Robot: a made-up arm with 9 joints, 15 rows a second.
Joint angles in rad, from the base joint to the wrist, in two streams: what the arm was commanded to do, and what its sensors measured. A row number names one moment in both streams.
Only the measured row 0 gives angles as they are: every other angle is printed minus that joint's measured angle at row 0.
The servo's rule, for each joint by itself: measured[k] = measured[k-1] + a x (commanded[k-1-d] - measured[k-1]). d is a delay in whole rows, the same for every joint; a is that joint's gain. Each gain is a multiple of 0.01, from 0.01 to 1. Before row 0 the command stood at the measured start. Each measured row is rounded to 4 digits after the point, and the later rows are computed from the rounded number. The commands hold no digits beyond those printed.
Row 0, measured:
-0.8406, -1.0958, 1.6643, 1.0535, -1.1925, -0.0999, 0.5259, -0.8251, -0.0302
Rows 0 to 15, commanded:
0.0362, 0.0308, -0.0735, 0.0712, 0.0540, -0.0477, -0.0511, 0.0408, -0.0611
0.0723, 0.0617, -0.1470, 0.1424, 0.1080, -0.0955, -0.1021, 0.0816, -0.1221
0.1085, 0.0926, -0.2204, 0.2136, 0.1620, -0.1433, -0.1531, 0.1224, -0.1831
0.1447, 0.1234, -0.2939, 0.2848, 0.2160, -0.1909, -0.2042, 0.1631, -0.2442
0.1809, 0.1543, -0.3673, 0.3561, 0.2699, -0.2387, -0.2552, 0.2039, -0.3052
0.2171, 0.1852, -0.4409, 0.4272, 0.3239, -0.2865, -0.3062, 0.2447, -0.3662
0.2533, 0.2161, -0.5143, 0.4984, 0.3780, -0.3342, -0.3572, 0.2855, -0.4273
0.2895, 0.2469, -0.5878, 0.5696, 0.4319, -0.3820, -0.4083, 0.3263, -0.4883
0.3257, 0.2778, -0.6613, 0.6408, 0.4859, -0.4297, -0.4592, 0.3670, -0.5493
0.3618, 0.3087, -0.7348, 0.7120, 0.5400, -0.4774, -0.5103, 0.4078, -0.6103
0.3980, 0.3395, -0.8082, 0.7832, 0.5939, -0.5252, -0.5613, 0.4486, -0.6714
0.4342, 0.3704, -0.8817, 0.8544, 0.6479, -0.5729, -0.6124, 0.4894, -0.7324
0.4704, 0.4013, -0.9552, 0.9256, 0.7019, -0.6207, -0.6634, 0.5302, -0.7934
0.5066, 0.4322, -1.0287, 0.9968, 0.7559, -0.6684, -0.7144, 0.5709, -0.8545
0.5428, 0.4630, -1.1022, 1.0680, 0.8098, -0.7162, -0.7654, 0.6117, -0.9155
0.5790, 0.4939, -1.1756, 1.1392, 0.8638, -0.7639, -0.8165, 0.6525, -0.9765
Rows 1 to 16, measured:
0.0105, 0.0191, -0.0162, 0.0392, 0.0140, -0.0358, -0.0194, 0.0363, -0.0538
0.0284, 0.0455, -0.0450, 0.0960, 0.0384, -0.0806, -0.0508, 0.0766, -0.1139
0.0516, 0.0747, -0.0836, 0.1607, 0.0705, -0.1276, -0.0897, 0.1174, -0.1748
0.0786, 0.1049, -0.1299, 0.2290, 0.1083, -0.1751, -0.1332, 0.1581, -0.2359
0.1083, 0.1355, -0.1821, 0.2989, 0.1503, -0.2228, -0.1796, 0.1989, -0.2969
0.1399, 0.1663, -0.2390, 0.3695, 0.1954, -0.2706, -0.2277, 0.2397, -0.3579
0.1728, 0.1972, -0.2996, 0.4404, 0.2429, -0.3183, -0.2769, 0.2805, -0.4190
0.2066, 0.2280, -0.3630, 0.5115, 0.2920, -0.3661, -0.3268, 0.3213, -0.4800
0.2411, 0.2589, -0.4286, 0.5826, 0.3424, -0.4138, -0.3771, 0.3620, -0.5410
0.2761, 0.2898, -0.4960, 0.6538, 0.3938, -0.4615, -0.4277, 0.4028, -0.6020
0.3115, 0.3206, -0.5647, 0.7250, 0.4458, -0.5093, -0.4785, 0.4436, -0.6631
0.3471, 0.3515, -0.6344, 0.7962, 0.4983, -0.5570, -0.5294, 0.4844, -0.7241
0.3829, 0.3824, -0.7050, 0.8674, 0.5512, -0.6048, -0.5803, 0.5252, -0.7851
0.4188, 0.4133, -0.7762, 0.9386, 0.6044, -0.6525, -0.6313, 0.5659, -0.8462
0.4548, 0.4441, -0.8479, 1.0098, 0.6578, -0.7003, -0.6823, 0.6067, -0.9072
0.4908, 0.4750, -0.9200, 1.0810, 0.7114, -0.7480, -0.7333, 0.6475, -0.9682
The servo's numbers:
d 0
a 0.29 0.62 0.22 0.55 0.26 0.75 0.38 0.89 0.88

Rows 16 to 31, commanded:
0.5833, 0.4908, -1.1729, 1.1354, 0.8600, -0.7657, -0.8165, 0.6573, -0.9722
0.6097, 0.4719, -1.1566, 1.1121, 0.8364, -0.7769, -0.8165, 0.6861, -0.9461
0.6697, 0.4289, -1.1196, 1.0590, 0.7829, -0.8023, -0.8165, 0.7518, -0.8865
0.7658, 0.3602, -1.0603, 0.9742, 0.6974, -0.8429, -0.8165, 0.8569, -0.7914
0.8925, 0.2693, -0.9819, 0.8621, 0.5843, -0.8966, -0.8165, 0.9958, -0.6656
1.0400, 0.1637, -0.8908, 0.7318, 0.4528, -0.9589, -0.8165, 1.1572, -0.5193
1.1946, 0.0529, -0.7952, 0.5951, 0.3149, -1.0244, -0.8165, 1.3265, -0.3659
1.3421, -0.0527, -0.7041, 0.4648, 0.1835, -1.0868, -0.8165, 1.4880, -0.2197
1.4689, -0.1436, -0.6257, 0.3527, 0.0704, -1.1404, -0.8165, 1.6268, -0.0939
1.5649, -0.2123, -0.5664, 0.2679, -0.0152, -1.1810, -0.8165, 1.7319, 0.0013
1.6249, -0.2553, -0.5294, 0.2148, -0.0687, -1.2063, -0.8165, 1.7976, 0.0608
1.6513, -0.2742, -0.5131, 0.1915, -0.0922, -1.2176, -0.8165, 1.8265, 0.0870
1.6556, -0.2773, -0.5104, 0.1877, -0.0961, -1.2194, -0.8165, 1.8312, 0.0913
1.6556, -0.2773, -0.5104, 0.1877, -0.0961, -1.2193, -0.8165, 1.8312, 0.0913
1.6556, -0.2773, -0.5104, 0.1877, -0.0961, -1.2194, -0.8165, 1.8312, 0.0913
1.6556, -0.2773, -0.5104, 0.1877, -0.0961, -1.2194, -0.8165, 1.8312, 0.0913
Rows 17 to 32, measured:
0.5176, 0.4848, -0.9756, 1.1109, 0.7500, -0.7613, -0.7649, 0.6562, -0.9717
0.5443, 0.4768, -1.0154, 1.1116, 0.7725, -0.7730, -0.7845, 0.6828, -0.9492
0.5807, 0.4471, -1.0383, 1.0827, 0.7752, -0.7950, -0.7967, 0.7442, -0.8940
0.6344, 0.3932, -1.0431, 1.0230, 0.7550, -0.8309, -0.8042, 0.8445, -0.8037
0.7092, 0.3164, -1.0296, 0.9345, 0.7106, -0.8802, -0.8089, 0.9792, -0.6822
0.8051, 0.2217, -0.9991, 0.8230, 0.6436, -0.9392, -0.8118, 1.1376, -0.5388
0.9181, 0.1170, -0.9542, 0.6977, 0.5581, -1.0031, -0.8136, 1.3057, -0.3866
1.0411, 0.0118, -0.8992, 0.5696, 0.4607, -1.0659, -0.8147, 1.4679, -0.2397
1.1652, -0.0845, -0.8390, 0.4503, 0.3592, -1.1218, -0.8154, 1.6093, -0.1114
1.2811, -0.1637, -0.7790, 0.3500, 0.2619, -1.1662, -0.8158, 1.7184, -0.0122
1.3808, -0.2205, -0.7241, 0.2756, 0.1759, -1.1963, -0.8161, 1.7889, 0.0520
1.4592, -0.2538, -0.6777, 0.2293, 0.1062, -1.2123, -0.8163, 1.8224, 0.0828
1.5162, -0.2684, -0.6409, 0.2064, 0.0536, -1.2176, -0.8164, 1.8302, 0.0903
1.5566, -0.2739, -0.6122, 0.1961, 0.0147, -1.2189, -0.8164, 1.8311, 0.0912
1.5853, -0.2760, -0.5898, 0.1915, -0.0141, -1.2193, -0.8164, 1.8312, 0.0913
1.6057, -0.2768, -0.5723, 0.1894, -0.0354, -1.2194, -0.8164, 1.8312, 0.0913

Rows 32 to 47, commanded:
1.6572, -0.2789, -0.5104, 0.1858, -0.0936, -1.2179, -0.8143, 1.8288, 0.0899
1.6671, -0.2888, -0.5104, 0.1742, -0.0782, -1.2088, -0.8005, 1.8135, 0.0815
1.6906, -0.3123, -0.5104, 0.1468, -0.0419, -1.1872, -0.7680, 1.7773, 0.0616
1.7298, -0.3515, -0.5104, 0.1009, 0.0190, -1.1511, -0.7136, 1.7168, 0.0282
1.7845, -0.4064, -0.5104, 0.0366, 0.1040, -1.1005, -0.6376, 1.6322, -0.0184
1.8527, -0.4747, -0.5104, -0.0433, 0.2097, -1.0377, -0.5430, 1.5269, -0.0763
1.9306, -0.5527, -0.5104, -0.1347, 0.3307, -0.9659, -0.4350, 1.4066, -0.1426
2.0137, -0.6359, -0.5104, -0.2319, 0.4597, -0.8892, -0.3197, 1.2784, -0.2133
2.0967, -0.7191, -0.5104, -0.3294, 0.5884, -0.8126, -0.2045, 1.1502, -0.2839
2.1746, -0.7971, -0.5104, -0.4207, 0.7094, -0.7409, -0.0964, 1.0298, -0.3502
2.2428, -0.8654, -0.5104, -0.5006, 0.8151, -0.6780, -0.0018, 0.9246, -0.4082
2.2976, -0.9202, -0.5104, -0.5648, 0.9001, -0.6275, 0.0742, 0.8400, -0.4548
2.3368, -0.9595, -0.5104, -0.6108, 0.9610, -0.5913, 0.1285, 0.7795, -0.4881
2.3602, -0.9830, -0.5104, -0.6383, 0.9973, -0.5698, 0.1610, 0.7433, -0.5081
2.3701, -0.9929, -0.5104, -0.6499, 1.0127, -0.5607, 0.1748, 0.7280, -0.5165
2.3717, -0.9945, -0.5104, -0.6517, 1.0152, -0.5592, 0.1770, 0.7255, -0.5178
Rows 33 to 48, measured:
1.6206, -0.2781, -0.5587, 0.1874, -0.0505, -1.2183, -0.8156, 1.8291, 0.0901
1.6341, -0.2847, -0.5481, 0.1801, -0.0577, -1.2112, -0.8099, 1.8152, 0.0825
1.6505, -0.3018, -0.5398, 0.1618, -0.0536, -1.1932, -0.7940, 1.7815, 0.0641
1.6735, -0.3326, -0.5333, 0.1283, -0.0347, -1.1616, -0.7634, 1.7239, 0.0325
1.7057, -0.3784, -0.5283, 0.0779, 0.0014, -1.1158, -0.7156, 1.6423, -0.0123
1.7483, -0.4381, -0.5244, 0.0112, 0.0556, -1.0572, -0.6500, 1.5396, -0.0686
1.8012, -0.5092, -0.5213, -0.0690, 0.1271, -0.9887, -0.5683, 1.4212, -0.1337
1.8628, -0.5878, -0.5189, -0.1586, 0.2136, -0.9141, -0.4738, 1.2941, -0.2037
1.9306, -0.6692, -0.5170, -0.2525, 0.3110, -0.8380, -0.3715, 1.1660, -0.2743
2.0014, -0.7485, -0.5155, -0.3450, 0.4146, -0.7652, -0.2670, 1.0448, -0.3411
2.0714, -0.8210, -0.5144, -0.4306, 0.5187, -0.6998, -0.1662, 0.9378, -0.4001
2.1370, -0.8825, -0.5135, -0.5044, 0.6179, -0.6456, -0.0748, 0.8508, -0.4482
2.1949, -0.9302, -0.5128, -0.5629, 0.7071, -0.6049, 0.0025, 0.7873, -0.4833
2.2428, -0.9629, -0.5123, -0.6044, 0.7826, -0.5786, 0.0627, 0.7481, -0.5051
2.2797, -0.9815, -0.5119, -0.6294, 0.8424, -0.5652, 0.1053, 0.7302, -0.5151
2.3064, -0.9896, -0.5116, -0.6417, 0.8873, -0.5607, 0.1325, 0.7260, -0.5175

